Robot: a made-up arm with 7 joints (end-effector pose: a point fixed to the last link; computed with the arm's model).
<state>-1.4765 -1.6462 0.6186 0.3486 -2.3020 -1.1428 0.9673</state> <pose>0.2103 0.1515 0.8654 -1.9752 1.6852 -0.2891</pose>
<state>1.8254 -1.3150 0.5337 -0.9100 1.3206 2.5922 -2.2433</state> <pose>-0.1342 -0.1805 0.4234 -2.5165 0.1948 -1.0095</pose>
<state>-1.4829 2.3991 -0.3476 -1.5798 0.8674 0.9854 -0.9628</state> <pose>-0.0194 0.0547 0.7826 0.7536 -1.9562 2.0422</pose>
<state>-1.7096 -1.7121 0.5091 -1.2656 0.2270 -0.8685 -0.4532</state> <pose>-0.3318 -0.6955 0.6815 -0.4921 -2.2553 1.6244</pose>
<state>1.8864 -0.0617 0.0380 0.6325 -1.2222 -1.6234 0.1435</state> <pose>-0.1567 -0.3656 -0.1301 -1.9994 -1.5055 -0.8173</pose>
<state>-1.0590 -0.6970 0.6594 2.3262 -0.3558 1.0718 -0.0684</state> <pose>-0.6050 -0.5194 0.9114 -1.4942 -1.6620 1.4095</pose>
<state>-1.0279 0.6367 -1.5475 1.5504 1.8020 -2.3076 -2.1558</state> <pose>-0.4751 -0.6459 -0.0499 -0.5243 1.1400 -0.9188</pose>
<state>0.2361 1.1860 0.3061 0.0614 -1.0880 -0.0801 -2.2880</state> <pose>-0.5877 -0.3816 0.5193 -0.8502 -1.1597 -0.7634</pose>
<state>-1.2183 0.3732 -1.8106 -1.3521 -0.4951 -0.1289 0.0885</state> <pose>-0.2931 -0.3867 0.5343 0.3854 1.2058 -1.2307</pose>
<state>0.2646 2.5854 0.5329 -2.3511 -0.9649 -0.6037 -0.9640</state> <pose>0.4742 0.2171 -0.0304 0.8027 1.1082 1.4151</pose>
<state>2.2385 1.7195 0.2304 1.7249 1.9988 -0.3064 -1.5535</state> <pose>0.7467 -0.3101 0.3268 0.4979 -1.2628 0.2545</pose>
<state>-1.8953 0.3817 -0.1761 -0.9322 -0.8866 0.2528 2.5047</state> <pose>-0.3968 -0.6392 -0.5997 1.0156 1.4936 1.3080</pose>
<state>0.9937 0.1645 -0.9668 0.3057 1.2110 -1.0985 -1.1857</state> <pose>0.4238 -0.6686 0.1784 0.9887 -0.5464 0.4253</pose>
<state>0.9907 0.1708 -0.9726 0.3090 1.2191 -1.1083 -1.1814</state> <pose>0.4223 -0.6674 0.1819 0.9892 -0.5502 0.4312</pose>
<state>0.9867 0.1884 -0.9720 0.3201 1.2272 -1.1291 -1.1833</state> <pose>0.4202 -0.6629 0.1925 0.9931 -0.5707 0.4390</pose>
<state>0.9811 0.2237 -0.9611 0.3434 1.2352 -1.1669 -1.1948</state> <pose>0.4170 -0.6525 0.2148 1.0016 -0.6173 0.4512</pose>
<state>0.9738 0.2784 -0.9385 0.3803 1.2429 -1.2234 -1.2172</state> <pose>0.4127 -0.6343 0.2510 1.0146 -0.6922 0.4714</pose>
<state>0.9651 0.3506 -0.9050 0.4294 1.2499 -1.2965 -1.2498</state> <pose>0.4073 -0.6065 0.3015 1.0306 -0.7906 0.5039</pose>
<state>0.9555 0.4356 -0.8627 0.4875 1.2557 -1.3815 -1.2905</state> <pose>0.4000 -0.5679 0.3640 1.0481 -0.9027 0.5523</pose>
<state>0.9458 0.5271 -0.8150 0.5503 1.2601 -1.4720 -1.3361</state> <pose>0.3900 -0.5190 0.4336 1.0664 -1.0158 0.6169</pose>
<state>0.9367 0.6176 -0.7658 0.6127 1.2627 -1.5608 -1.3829</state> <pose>0.3770 -0.4623 0.5030 1.0855 -1.1172 0.6934</pose>
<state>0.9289 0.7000 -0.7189 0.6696 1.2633 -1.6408 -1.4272</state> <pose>0.3619 -0.4030 0.5649 1.1052 -1.1982 0.7732</pose>
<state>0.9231 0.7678 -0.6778 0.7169 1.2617 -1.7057 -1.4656</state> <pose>0.3471 -0.3484 0.6137 1.1250 -1.2556 0.8450</pose>
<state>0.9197 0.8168 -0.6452 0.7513 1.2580 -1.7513 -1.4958</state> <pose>0.3355 -0.3052 0.6472 1.1430 -1.2912 0.8991</pose>
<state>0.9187 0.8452 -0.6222 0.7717 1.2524 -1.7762 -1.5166</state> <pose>0.3291 -0.2777 0.6659 1.1577 -1.3099 0.9302</pose>
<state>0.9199 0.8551 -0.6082 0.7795 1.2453 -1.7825 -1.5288</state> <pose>0.3282 -0.2662 0.6726 1.1682 -1.3169 0.9388</pose>
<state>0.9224 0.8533 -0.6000 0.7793 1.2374 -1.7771 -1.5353</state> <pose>0.3309 -0.2650 0.6719 1.1754 -1.3175 0.9330</pose>
